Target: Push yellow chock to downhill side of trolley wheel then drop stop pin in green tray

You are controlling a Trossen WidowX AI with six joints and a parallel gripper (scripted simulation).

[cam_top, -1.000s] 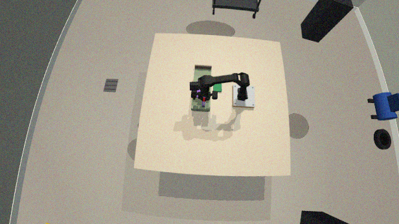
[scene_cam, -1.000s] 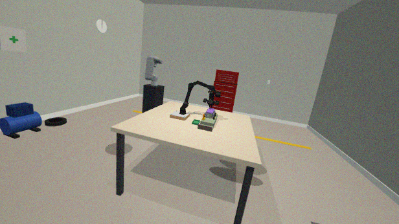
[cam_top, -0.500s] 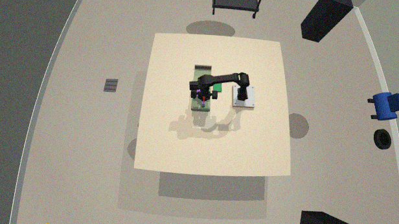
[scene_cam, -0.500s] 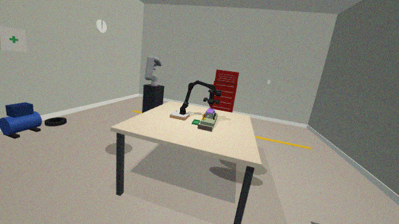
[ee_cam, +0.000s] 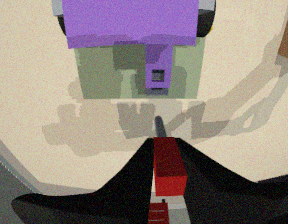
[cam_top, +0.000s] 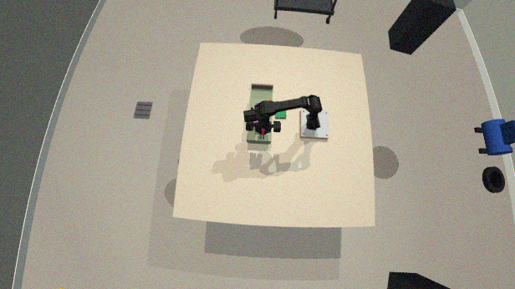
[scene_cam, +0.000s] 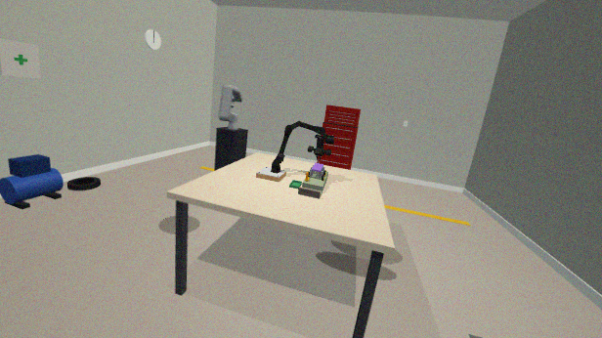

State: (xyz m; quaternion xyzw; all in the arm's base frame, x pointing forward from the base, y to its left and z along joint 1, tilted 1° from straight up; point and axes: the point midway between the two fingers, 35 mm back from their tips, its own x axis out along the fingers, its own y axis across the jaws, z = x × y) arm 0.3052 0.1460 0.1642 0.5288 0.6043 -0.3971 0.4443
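Right now my gripper tip is 23 cm to the left of the green tray, 18 cm above it and 9 cm past it. From my gripper tip the other things lie so: red-headed stop pin: right at my gripper tip; yellow chock: 22 cm to the right, 9 cm below, 1 cm behind; purple trolley: 12 cm to the right, 7 cm below, 4 cm ahead.
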